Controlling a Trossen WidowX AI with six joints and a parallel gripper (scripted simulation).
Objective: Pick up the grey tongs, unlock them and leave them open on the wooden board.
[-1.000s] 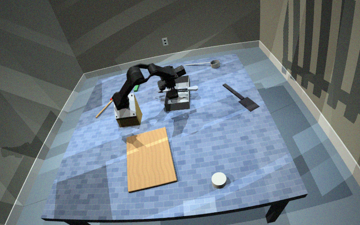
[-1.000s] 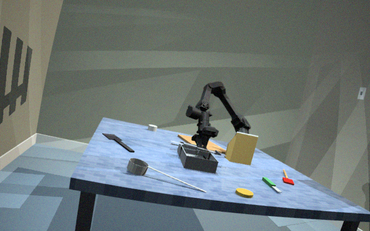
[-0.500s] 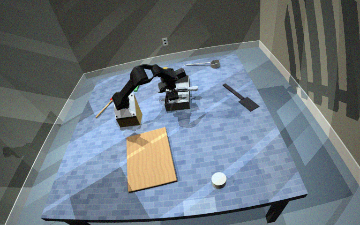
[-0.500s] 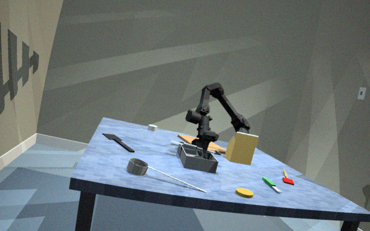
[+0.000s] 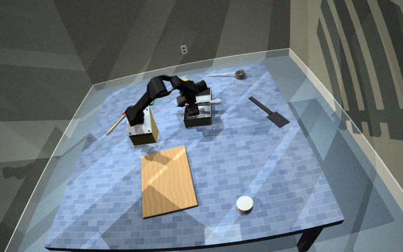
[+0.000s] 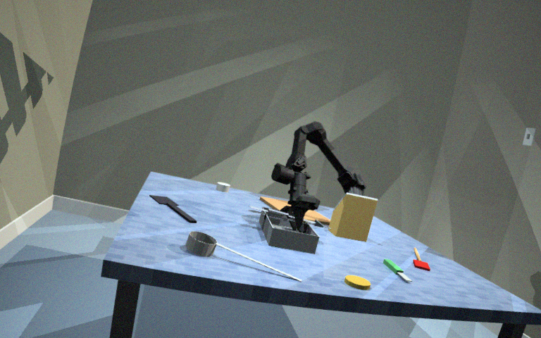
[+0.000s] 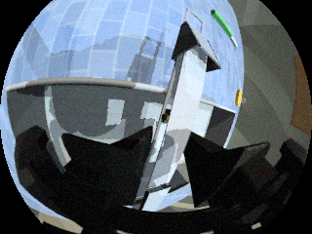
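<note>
My gripper tip is now 4 cm short of the grey roasting tin. The rest, counted from my gripper tip: yellow disc 9 cm behind, 38 cm to the left, 2 cm below; then green-handled tool 30 cm behind, 22 cm to the left, 3 cm below; then black spatula 44 cm ahead, 11 cm to the right, 3 cm below.
</note>
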